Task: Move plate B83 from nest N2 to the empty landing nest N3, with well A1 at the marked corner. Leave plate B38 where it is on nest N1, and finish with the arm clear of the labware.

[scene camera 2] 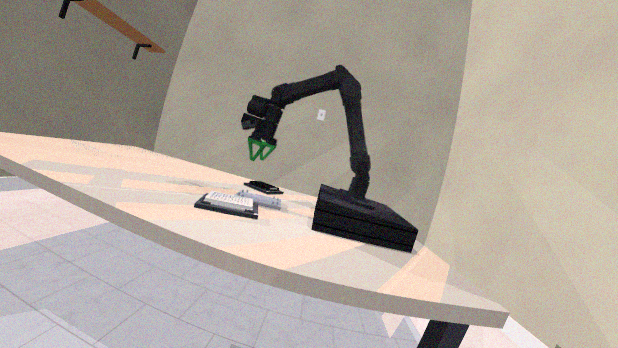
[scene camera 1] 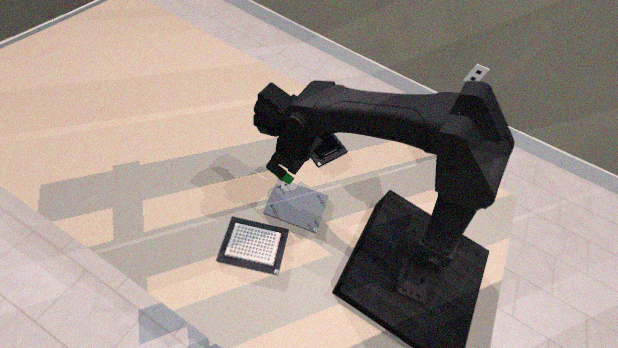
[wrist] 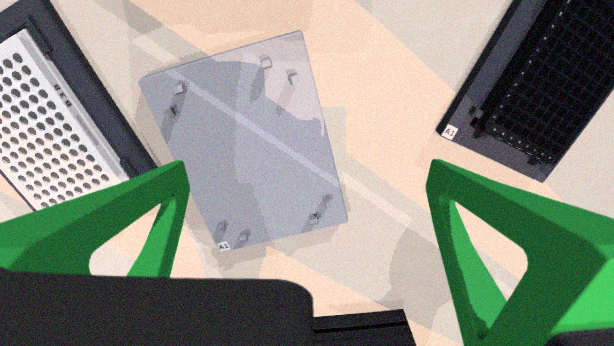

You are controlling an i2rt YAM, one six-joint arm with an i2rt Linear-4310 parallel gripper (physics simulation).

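A white well plate (scene camera 1: 253, 243) (scene camera 2: 230, 200) (wrist: 45, 125) sits on a dark nest (scene camera 1: 283, 250) (wrist: 102, 100); its label is too blurred to read surely. A black plate (scene camera 1: 327, 145) (scene camera 2: 264, 187) (wrist: 560, 90) sits on another dark nest (wrist: 500, 150), whose A1 tag (wrist: 449, 132) shows at its near left corner in the wrist view. The empty blue-grey landing nest (scene camera 1: 295, 207) (scene camera 2: 265, 200) (wrist: 280, 165) lies between them, with its A1 tag (wrist: 223, 246) at the lower left corner. My gripper (scene camera 1: 286, 181) (scene camera 2: 258, 159) (wrist: 307, 173) is open and empty, high above the nests.
The arm's black base block (scene camera 1: 370, 270) (scene camera 2: 365, 220) stands right of the nests in both scene views. The table's edge (scene camera 2: 280, 282) runs along the near side in scene camera 2. A wooden shelf (scene camera 2: 117, 25) is on the wall, far from the arm.
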